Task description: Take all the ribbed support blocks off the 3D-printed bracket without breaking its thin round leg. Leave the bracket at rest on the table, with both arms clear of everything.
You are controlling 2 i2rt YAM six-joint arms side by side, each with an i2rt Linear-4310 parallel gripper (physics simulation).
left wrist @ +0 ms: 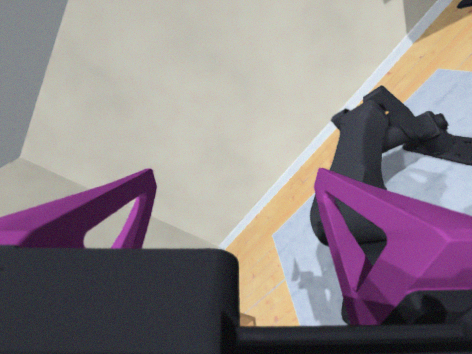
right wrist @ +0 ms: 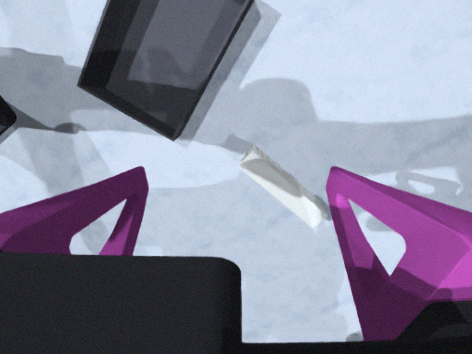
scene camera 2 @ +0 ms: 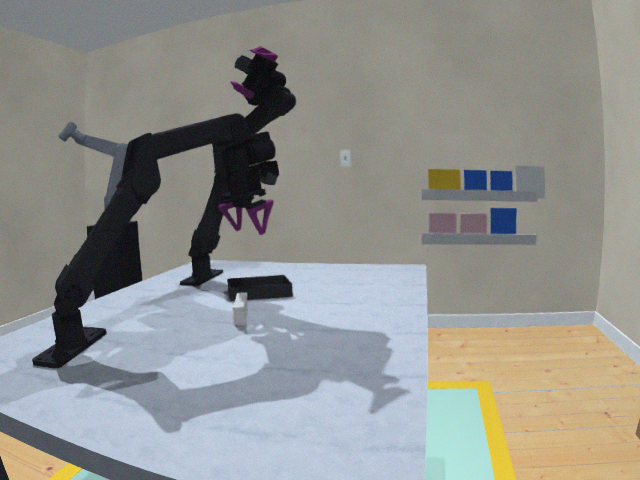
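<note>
The pale bracket [scene camera 2: 239, 310] [right wrist: 282, 187] rests on the table as a narrow, long white piece near the black tray. Fine texture shows faintly at its end nearest the tray in the right wrist view. The support blocks and the thin round leg cannot be told apart. My right gripper [scene camera 2: 250, 230] [right wrist: 237, 176] is open and empty, pointing down high above the bracket. My left gripper [scene camera 2: 241, 66] [left wrist: 235, 177] is open and empty, raised high above the table and turned away from it. The bracket does not show in the left wrist view.
A black open tray [scene camera 2: 263, 291] [right wrist: 150, 107] stands on the table [scene camera 2: 336, 434] just behind the bracket in the scene view. My right arm [left wrist: 360, 145] shows in the left wrist view. Wall shelves [scene camera 2: 478, 239] are beyond the table.
</note>
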